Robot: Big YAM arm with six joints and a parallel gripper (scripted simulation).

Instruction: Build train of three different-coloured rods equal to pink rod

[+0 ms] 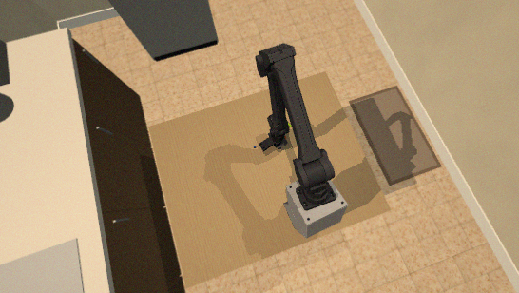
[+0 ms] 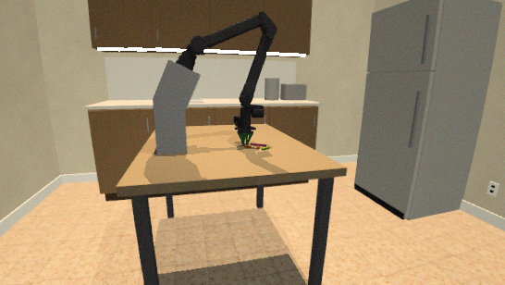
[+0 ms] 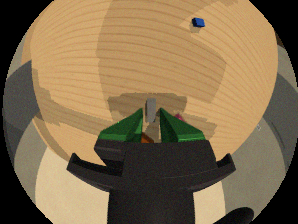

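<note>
The grey rod is right at my hand. Round my hand: lime rod: 11 cm to the right, 9 cm ahead; then blue rod: 13 cm to the left, 2 cm ahead; then pink rod: 7 cm ahead, 2 cm to the right.
</note>
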